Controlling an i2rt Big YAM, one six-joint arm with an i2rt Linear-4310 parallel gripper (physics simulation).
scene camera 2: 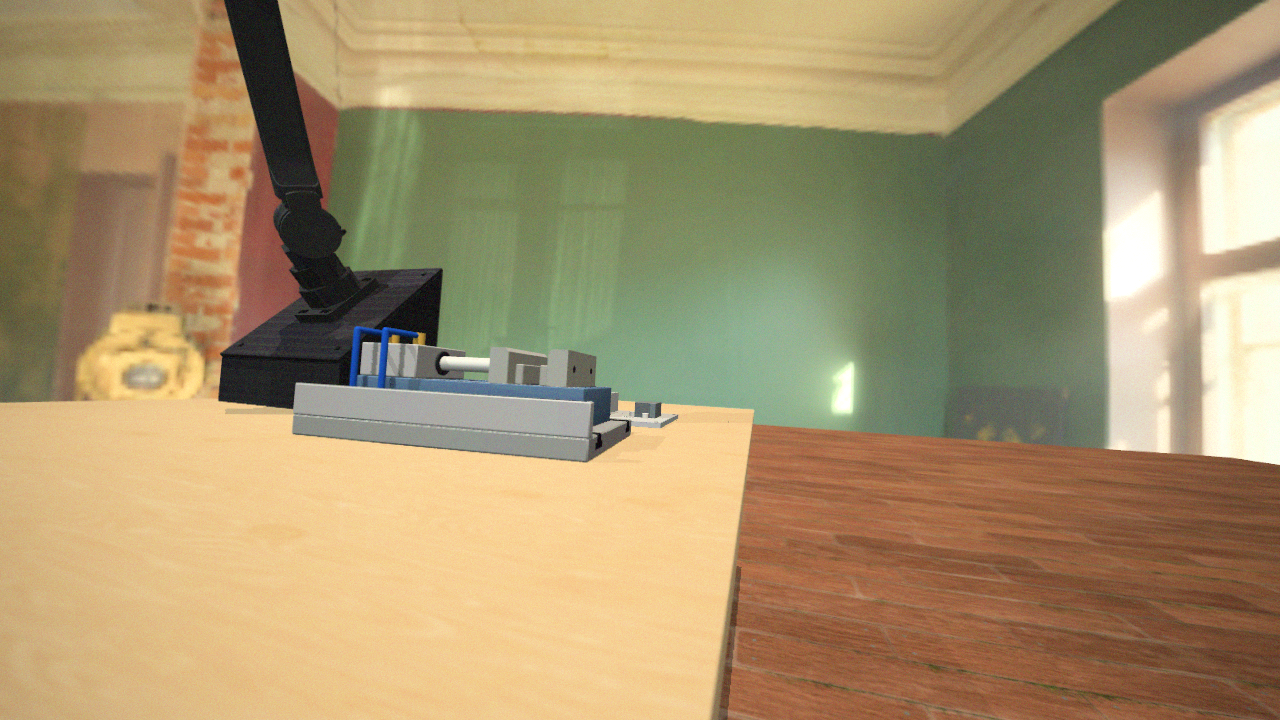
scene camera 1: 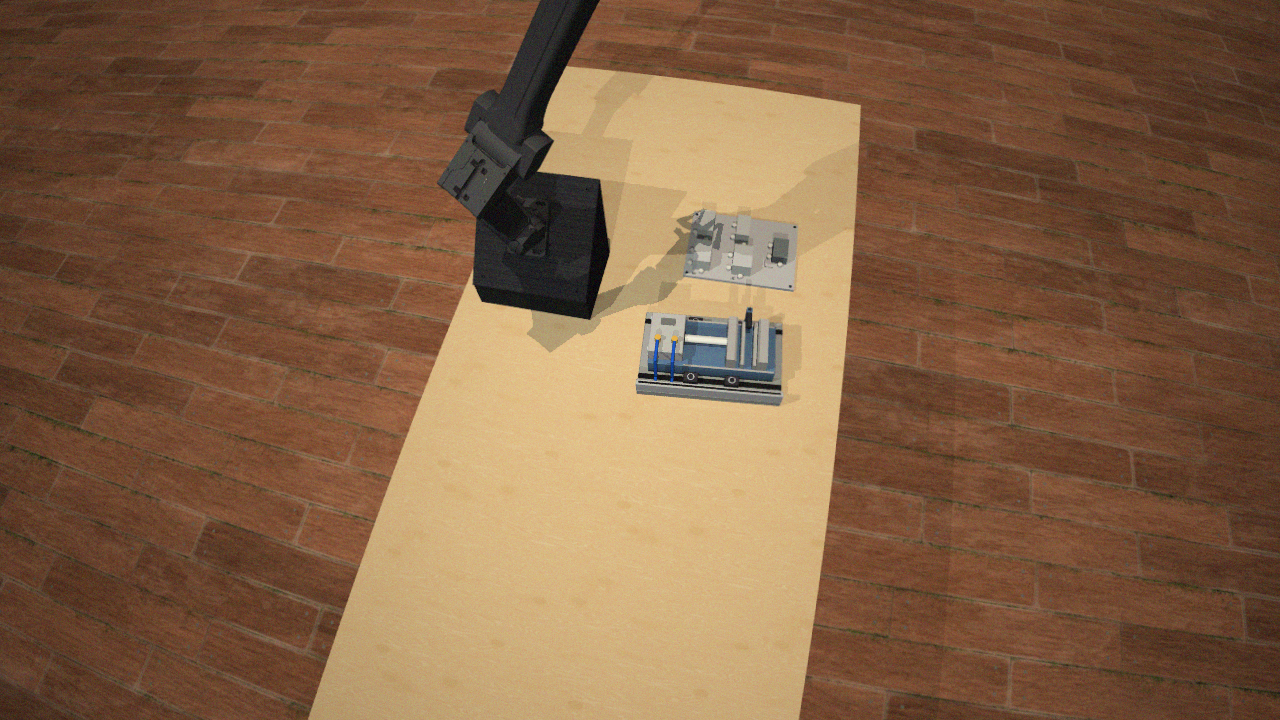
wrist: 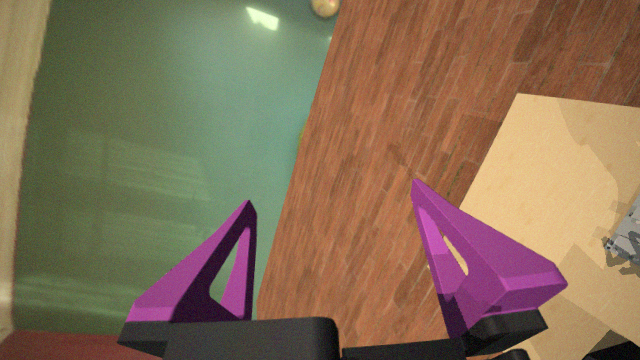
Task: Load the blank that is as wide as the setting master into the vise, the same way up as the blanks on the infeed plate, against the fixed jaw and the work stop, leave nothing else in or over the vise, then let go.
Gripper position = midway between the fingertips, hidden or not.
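Note:
With its grasp empty, the gripper point(wrist: 330, 196) is open, and the scene also shows a grey infeed plate point(scene camera 1: 762, 233).

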